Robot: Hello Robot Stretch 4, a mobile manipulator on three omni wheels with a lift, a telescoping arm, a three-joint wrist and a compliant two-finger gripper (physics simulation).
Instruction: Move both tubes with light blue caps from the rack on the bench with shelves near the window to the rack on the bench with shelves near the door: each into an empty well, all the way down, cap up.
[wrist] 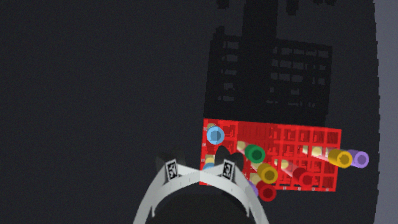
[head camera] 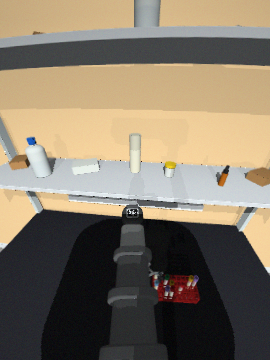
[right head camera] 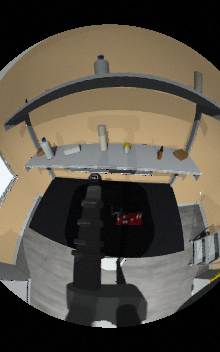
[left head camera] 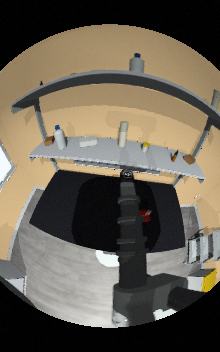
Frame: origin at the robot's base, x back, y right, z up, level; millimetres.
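Seen in the pictures: gripper, fingertip midpoint: (wrist: 199,158) (head camera: 153,280) (right head camera: 116,215).
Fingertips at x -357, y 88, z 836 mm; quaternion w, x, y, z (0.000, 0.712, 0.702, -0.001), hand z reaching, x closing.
Note:
A point is followed by its place in that frame.
The red rack (head camera: 186,300) {x -299, y 233, z 765 mm} (left head camera: 145,218) {x -319, y 266, z 747 mm} (right head camera: 129,223) {x -304, y 194, z 765 mm} (wrist: 256,129) {x -382, y 178, z 749 mm} stands on the black bench top. In the wrist view, one tube with a light blue cap (wrist: 215,135) {x -386, y 105, z 854 mm} is upright in its upper left corner. The second light blue cap (wrist: 207,167) {x -351, y 96, z 853 mm} is lower on the rack's left side, partly hidden by the gripper. My gripper (head camera: 155,273) (wrist: 199,158) {x -357, y 88, z 836 mm} is open with its fingers part-way apart. The second cap lies between the fingers in the wrist view, nearer the right finger; contact and height are unclear. The rack near the door does not show.
Tubes with green (wrist: 255,154) {x -364, y 148, z 854 mm}, yellow (wrist: 267,174) {x -342, y 162, z 854 mm}, red (wrist: 267,193) {x -320, y 162, z 854 mm} and purple (wrist: 360,159) {x -354, y 273, z 854 mm} caps stand close right of the gripper. Behind, a grey shelf (head camera: 110,186) {x -568, y -91, z 1192 mm} carries a white bottle (head camera: 39,160) {x -646, y -404, z 1278 mm}, a pale cylinder (head camera: 135,154) {x -680, y 15, z 1288 mm} and a yellow-lidded jar (head camera: 170,170) {x -636, y 171, z 1229 mm}.

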